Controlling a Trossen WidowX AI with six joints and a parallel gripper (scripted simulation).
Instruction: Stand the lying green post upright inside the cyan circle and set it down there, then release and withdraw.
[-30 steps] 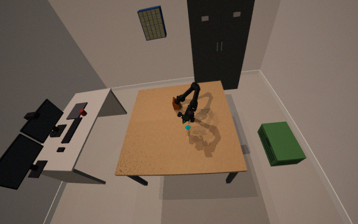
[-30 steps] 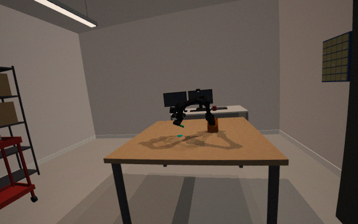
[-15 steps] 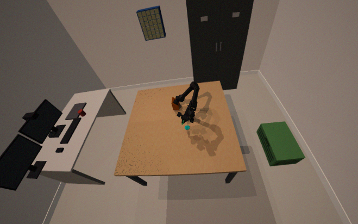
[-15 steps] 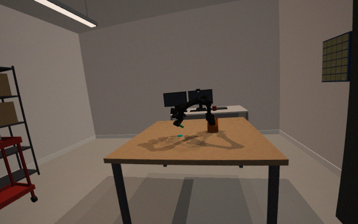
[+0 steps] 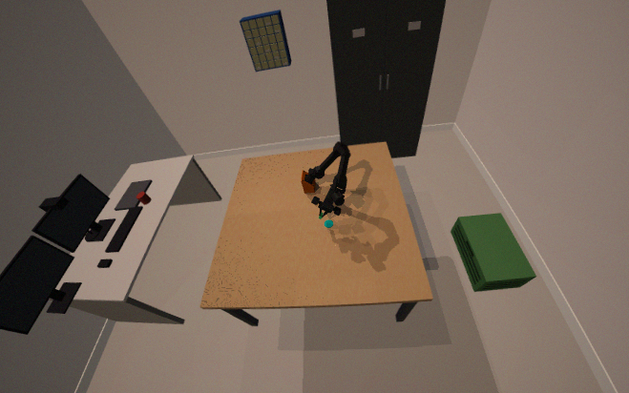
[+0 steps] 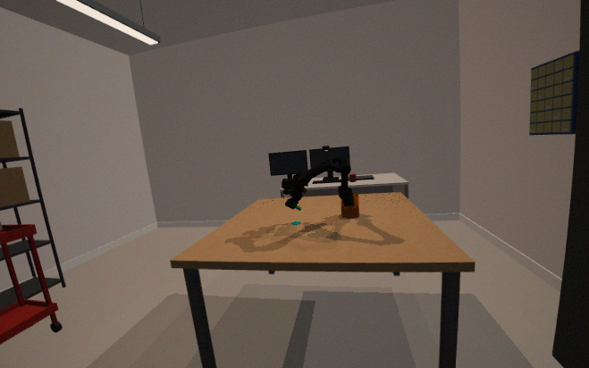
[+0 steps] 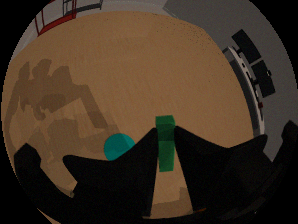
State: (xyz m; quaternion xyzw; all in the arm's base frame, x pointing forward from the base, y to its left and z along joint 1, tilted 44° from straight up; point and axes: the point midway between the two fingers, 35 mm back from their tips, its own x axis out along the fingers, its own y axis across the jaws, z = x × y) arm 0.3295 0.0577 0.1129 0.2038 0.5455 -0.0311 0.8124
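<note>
My gripper tip is now 2 cm past the cyan circle, 4 cm to the right of it and 11 cm above it. Round my gripper tip: green post 2 cm behind, 1 cm below.
</note>
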